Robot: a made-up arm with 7 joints.
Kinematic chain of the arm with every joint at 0, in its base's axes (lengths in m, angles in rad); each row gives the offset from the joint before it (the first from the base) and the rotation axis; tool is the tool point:
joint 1: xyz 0 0 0.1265 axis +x
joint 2: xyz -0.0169 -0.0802 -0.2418 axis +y
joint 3: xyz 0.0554 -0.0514 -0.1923 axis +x
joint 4: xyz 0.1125 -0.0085 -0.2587 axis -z
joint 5: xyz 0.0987 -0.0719 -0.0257 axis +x
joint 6: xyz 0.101 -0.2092 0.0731 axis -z
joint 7: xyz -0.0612 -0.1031 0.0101 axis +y
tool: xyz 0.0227 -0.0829 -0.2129
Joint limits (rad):
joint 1: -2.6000..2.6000
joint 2: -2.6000..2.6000
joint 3: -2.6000..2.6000
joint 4: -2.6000..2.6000
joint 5: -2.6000..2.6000
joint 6: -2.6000..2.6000
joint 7: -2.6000..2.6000
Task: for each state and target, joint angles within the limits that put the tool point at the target. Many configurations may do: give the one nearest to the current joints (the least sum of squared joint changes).
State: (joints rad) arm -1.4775 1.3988 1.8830 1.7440 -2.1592 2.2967 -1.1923
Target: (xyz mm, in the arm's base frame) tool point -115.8 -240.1 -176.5
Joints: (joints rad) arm -0.7330 1.4135 1.9899 1.7522 -2.0217 2.6000 -0.9479
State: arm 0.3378 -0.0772 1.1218 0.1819 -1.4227 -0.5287 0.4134
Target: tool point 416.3 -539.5 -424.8
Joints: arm -0.2325 -0.1757 0.9683 0.1312 -1.1503 -0.7050 0.3496
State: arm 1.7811 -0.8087 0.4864 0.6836 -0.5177 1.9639 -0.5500
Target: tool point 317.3 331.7 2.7
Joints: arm 1.7814 -1.3664 0.5685 0.7836 -1.0739 2.0924 -0.9821
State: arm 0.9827 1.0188 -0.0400 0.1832 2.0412 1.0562 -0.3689
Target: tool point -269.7 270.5 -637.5
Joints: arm 0.3942 0.7716 -0.1751 0.2087 2.2759 1.3510 -0.0430
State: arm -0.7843 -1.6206 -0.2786 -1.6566 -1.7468 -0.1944 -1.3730
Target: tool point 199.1 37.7 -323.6
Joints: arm -0.3997 -1.2194 -0.1516 -1.7982 -1.9836 -0.3084 -1.5400
